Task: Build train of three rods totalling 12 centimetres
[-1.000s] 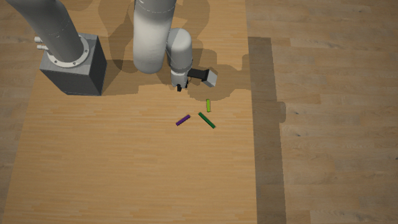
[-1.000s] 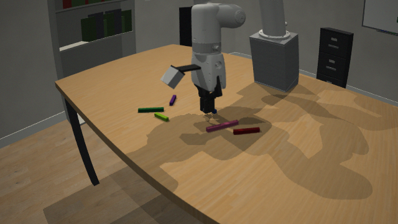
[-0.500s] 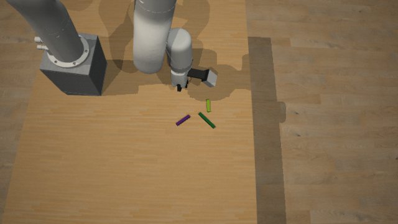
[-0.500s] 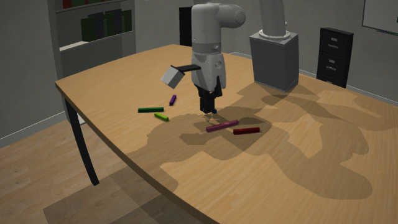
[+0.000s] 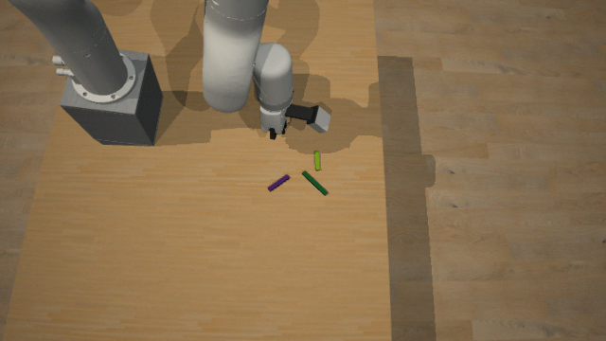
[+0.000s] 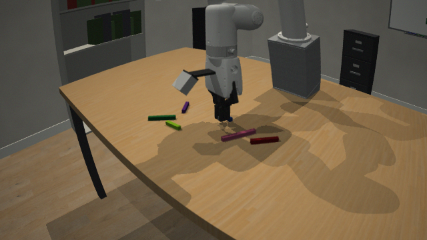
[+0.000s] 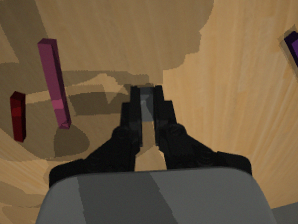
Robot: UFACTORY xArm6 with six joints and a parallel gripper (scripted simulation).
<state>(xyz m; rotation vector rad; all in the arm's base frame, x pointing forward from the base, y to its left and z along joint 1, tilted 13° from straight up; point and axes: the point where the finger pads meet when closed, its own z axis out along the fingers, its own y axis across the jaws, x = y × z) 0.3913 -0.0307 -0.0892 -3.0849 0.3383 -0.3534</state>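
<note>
The grey rod is 2 cm below my hand. Round my hand: pink rod (2 cm ahead, 7 cm to the left, 3 cm below); then blue rod (2 cm behind, 3 cm below); then lime rod (10 cm ahead, 8 cm to the right, 3 cm below).
</note>
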